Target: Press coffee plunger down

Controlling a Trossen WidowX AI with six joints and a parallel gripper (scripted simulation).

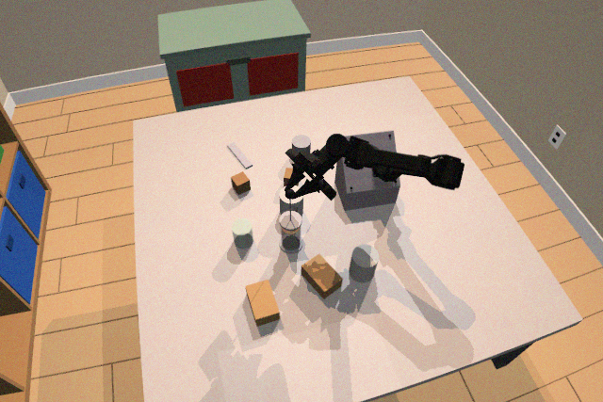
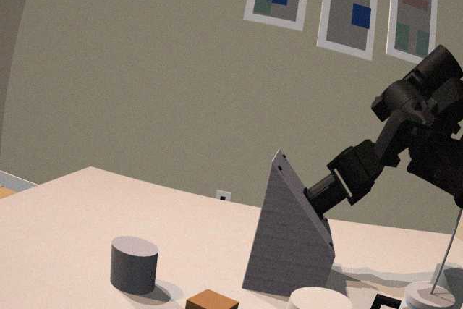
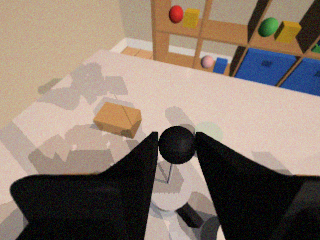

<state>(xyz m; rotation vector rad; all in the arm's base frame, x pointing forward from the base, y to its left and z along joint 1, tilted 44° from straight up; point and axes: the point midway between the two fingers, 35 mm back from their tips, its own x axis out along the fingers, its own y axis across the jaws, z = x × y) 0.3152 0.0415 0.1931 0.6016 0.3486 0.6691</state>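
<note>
Right now the coffee press is 13 cm below my gripper tip, 2 cm to the right of it and 1 cm behind it. The rest, counted from my gripper tip: grey cylinder: 41 cm to the right, 22 cm below, 9 cm behind; pale green cylinder: 22 cm below, 14 cm ahead, 3 cm to the right.
</note>
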